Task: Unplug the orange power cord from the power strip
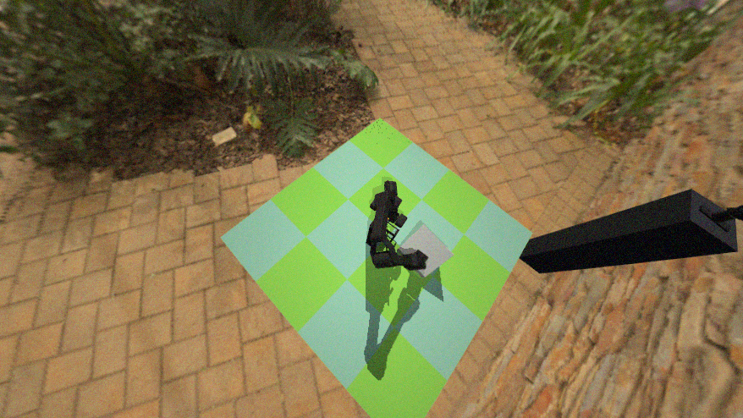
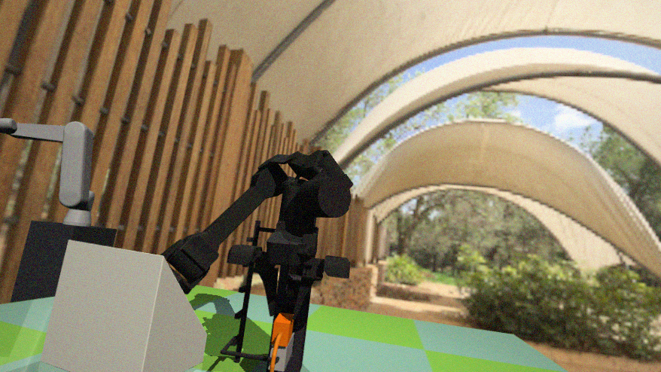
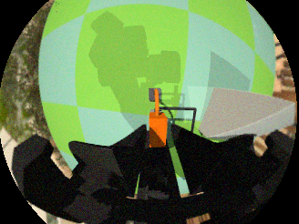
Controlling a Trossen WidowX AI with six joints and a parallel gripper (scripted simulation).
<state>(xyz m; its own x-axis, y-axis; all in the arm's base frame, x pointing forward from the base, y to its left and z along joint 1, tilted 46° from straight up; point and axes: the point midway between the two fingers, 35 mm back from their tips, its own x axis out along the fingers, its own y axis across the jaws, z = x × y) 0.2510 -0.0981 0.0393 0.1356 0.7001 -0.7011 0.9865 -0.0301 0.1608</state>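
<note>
The orange plug is 10 mm behind my gripper tip, 30 mm to the left of it and 10 mm below it.
</note>
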